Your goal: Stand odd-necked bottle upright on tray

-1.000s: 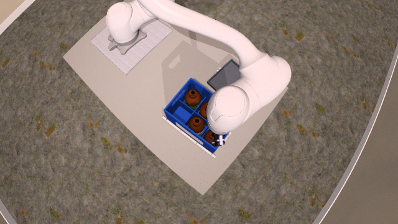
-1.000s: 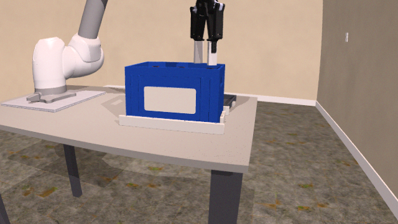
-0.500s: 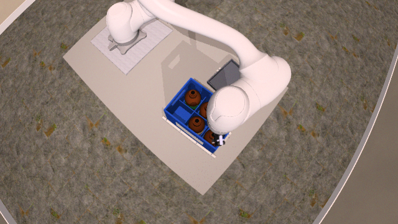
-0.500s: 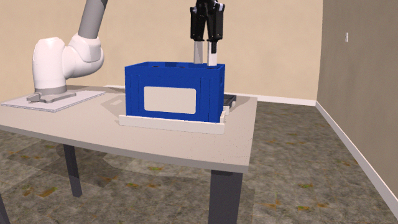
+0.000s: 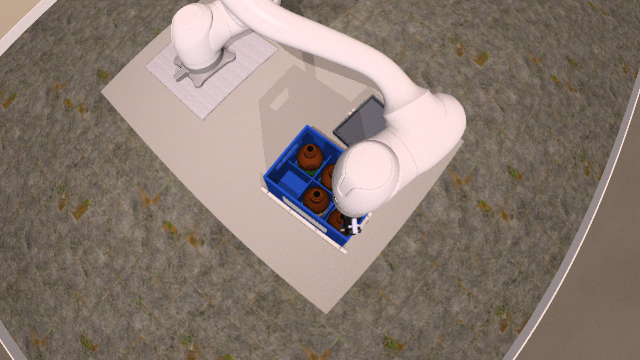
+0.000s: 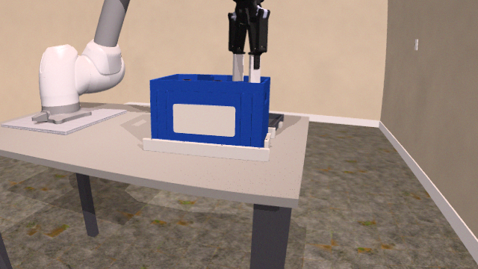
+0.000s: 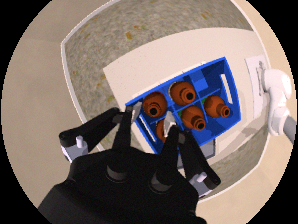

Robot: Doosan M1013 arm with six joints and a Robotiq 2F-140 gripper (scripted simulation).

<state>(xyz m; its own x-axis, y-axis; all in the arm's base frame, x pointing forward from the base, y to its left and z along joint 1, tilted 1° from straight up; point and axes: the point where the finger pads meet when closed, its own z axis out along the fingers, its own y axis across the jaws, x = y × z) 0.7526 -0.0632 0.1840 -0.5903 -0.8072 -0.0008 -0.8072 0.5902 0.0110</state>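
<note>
Now: the bottle 11 cm below my hand. Round my hand: crate: 12 cm below, 10 cm behind, 3 cm to the left; dark grey tray: 29 cm to the left, 19 cm below, 10 cm behind.
</note>
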